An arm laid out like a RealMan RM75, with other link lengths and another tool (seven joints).
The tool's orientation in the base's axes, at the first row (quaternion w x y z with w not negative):
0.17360 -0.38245 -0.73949 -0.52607
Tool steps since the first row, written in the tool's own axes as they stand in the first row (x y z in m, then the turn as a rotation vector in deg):
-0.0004 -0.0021 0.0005 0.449 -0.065 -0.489
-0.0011 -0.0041 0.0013 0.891 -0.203 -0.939
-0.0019 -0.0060 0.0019 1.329 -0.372 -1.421
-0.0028 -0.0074 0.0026 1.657 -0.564 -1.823
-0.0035 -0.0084 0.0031 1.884 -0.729 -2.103
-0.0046 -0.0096 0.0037 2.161 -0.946 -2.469
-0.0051 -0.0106 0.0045 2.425 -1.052 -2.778
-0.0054 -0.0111 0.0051 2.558 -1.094 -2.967
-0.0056 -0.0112 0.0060 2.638 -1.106 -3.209
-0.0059 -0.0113 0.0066 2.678 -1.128 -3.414
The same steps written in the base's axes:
-0.0012 0.0000 -0.0018 -0.410 -0.283 0.443
-0.0022 0.0001 -0.0039 -0.865 -0.545 0.819
-0.0030 0.0001 -0.0059 -1.345 -0.843 1.185
-0.0033 0.0002 -0.0076 -1.760 -1.113 1.432
-0.0036 0.0002 -0.0089 -2.071 -1.306 1.584
-0.0037 0.0001 -0.0107 -2.466 -1.567 1.768
-0.0040 0.0005 -0.0119 -2.761 -1.764 1.993
-0.0041 0.0009 -0.0127 -2.906 -1.891 2.126
-0.0039 0.0016 -0.0132 -3.002 -2.083 2.265
-0.0037 0.0020 -0.0137 -3.074 -2.258 2.356

